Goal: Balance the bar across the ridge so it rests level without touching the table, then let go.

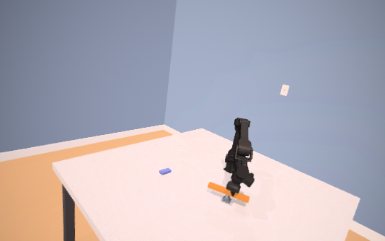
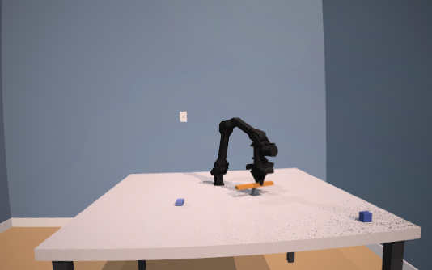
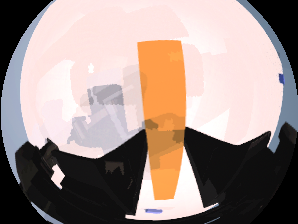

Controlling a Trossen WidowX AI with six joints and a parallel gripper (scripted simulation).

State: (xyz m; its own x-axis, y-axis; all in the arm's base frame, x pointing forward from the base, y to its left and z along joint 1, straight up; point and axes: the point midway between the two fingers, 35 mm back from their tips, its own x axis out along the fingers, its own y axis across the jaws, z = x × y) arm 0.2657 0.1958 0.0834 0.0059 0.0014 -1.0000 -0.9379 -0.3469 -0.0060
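My gripper tip is now 3 cm to the left of the orange bar and 1 cm short of it. Round my gripper tip: blue cube: 47 cm ahead, 30 cm to the left, 3 cm below; flat blue block: 41 cm to the right, 12 cm ahead, 4 cm below.
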